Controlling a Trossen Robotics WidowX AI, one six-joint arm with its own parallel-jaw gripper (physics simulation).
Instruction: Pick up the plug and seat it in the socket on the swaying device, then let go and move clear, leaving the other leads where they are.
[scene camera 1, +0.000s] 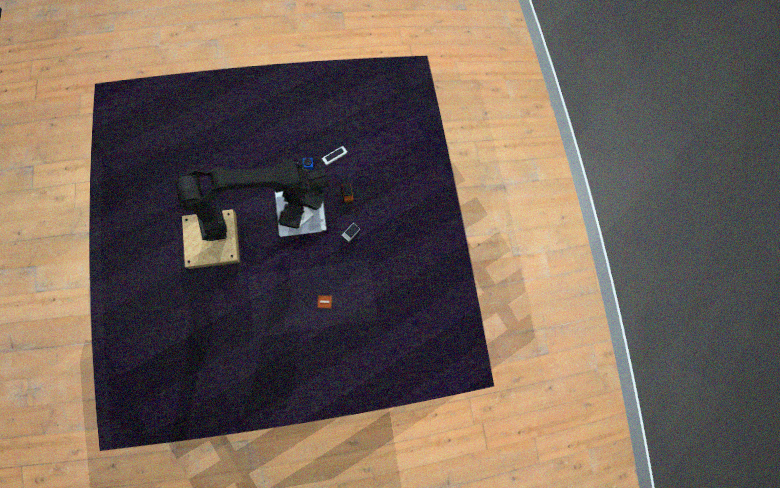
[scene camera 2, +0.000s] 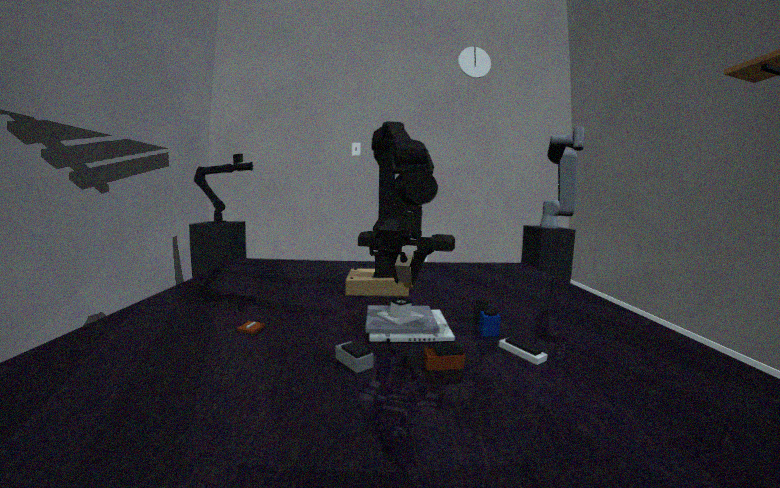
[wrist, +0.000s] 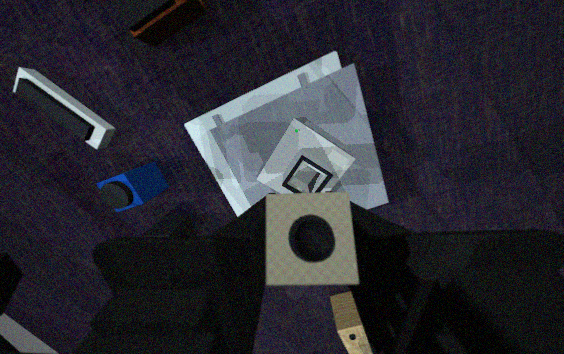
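Note:
My gripper (scene camera 1: 301, 207) (scene camera 2: 404, 258) (wrist: 300, 198) is shut on the plug (scene camera 2: 403, 273) (wrist: 280, 260), a beige square block with a dark round part on its face. It holds the plug above the device, apart from the socket. The device (scene camera 1: 284, 227) (scene camera 2: 376, 337) (wrist: 265, 95) is a pale base with a grey plate on top, turned a little against the base. The socket (scene camera 2: 400, 309) (wrist: 285, 184) is a dark-rimmed square opening in a raised pale block on that plate. In the wrist view the plug hides the socket's near edge; the arm hides the socket in scene camera 1.
A blue block (scene camera 1: 307, 166) (scene camera 2: 490, 325) (wrist: 147, 182), a white holder (scene camera 1: 326, 161) (scene camera 2: 532, 356) (wrist: 104, 134), an orange block (scene camera 1: 348, 198) (scene camera 2: 444, 361) (wrist: 172, 21) and a grey block (scene camera 1: 346, 235) (scene camera 2: 357, 363) surround the device. A flat orange piece (scene camera 1: 324, 305) (scene camera 2: 245, 329) lies farther off.

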